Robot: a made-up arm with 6 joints.
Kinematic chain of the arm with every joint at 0, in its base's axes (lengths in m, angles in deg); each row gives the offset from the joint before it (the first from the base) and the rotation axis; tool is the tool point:
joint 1: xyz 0 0 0.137 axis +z
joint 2: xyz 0 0 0 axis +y
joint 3: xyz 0 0 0.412 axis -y
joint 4: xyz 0 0 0 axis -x
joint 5: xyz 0.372 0 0 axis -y
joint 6: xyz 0 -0.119 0 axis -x
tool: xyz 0 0 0
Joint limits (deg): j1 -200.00..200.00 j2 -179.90..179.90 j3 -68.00..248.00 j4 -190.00..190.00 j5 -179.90..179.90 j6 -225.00..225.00
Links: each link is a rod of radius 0.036 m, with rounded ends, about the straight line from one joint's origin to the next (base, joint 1, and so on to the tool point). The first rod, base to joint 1, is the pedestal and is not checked.
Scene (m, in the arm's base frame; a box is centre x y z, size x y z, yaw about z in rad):
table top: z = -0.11
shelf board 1: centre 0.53 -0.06 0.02 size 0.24 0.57 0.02 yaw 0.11
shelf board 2: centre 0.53 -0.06 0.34 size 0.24 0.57 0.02 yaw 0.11
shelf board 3: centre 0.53 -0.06 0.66 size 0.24 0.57 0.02 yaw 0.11
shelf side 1: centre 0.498 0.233 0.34 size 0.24 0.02 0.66 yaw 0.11
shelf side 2: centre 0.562 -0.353 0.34 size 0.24 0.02 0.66 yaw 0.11
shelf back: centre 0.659 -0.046 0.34 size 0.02 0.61 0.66 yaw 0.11
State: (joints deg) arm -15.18 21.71 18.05 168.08 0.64 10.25
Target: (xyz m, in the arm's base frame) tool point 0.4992 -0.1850 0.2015
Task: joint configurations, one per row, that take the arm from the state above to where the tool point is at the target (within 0.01 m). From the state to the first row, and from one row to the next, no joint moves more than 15 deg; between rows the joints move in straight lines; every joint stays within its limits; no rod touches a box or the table.
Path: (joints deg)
1: -20.96 10.28 6.75 171.62 0.64 10.25
2: -26.74 -1.16 -4.55 175.17 0.64 10.25
3: -32.53 -12.59 -15.85 178.71 0.64 10.25
4: -38.51 -0.62 -21.49 180.62 0.64 10.25
5: -44.49 11.35 -27.13 182.53 0.64 10.25
6: -50.47 23.32 -32.76 184.43 0.64 10.25
7: -41.85 30.62 -20.28 180.19 0.64 10.25
8: -33.22 37.93 -7.79 175.96 0.64 10.25

